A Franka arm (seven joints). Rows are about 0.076 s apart.
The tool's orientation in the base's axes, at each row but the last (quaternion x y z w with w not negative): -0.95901, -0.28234, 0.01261, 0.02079; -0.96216, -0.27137, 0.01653, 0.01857; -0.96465, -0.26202, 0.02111, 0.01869; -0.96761, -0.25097, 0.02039, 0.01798; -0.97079, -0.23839, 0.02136, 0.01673; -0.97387, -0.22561, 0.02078, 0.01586; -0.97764, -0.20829, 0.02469, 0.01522; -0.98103, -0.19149, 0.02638, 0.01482; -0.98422, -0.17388, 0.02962, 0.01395; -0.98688, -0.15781, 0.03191, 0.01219; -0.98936, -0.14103, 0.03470, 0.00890
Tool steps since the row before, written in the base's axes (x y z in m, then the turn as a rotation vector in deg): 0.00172, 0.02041, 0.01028, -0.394, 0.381, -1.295; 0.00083, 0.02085, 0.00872, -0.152, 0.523, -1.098; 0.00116, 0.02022, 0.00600, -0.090, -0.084, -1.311; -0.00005, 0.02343, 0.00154, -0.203, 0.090, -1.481; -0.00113, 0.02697, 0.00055, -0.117, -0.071, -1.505; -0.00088, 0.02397, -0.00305, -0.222, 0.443, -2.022; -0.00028, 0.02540, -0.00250, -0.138, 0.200, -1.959; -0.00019, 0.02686, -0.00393, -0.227, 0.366, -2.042; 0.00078, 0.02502, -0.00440, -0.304, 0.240, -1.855; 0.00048, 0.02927, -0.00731, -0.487, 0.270, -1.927; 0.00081, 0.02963, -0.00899, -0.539, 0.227, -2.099
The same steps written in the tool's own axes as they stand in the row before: 0.01238, -0.01669, -0.00966, -0.108, -0.472, 1.320; 0.01142, -0.01772, -0.00819, 0.168, -0.476, 1.117; 0.01105, -0.01713, -0.00554, -0.080, 0.089, 1.311; 0.01131, -0.02056, -0.00096, -0.088, -0.110, 1.491; 0.01148, -0.02444, 0.00011, -0.086, 0.073, 1.507; 0.00986, -0.02178, 0.00360, 0.063, -0.414, 2.039; 0.01021, -0.02320, 0.00301, 0.038, -0.160, 1.967; 0.01012, -0.02480, 0.00444, 0.022, -0.344, 2.058; 0.00955, -0.02306, 0.00477, -0.104, -0.259, 1.874; 0.01003, -0.02740, 0.00767, -0.263, -0.342, 1.959; 0.00966, -0.02797, 0.00914, -0.314, -0.311, 2.134
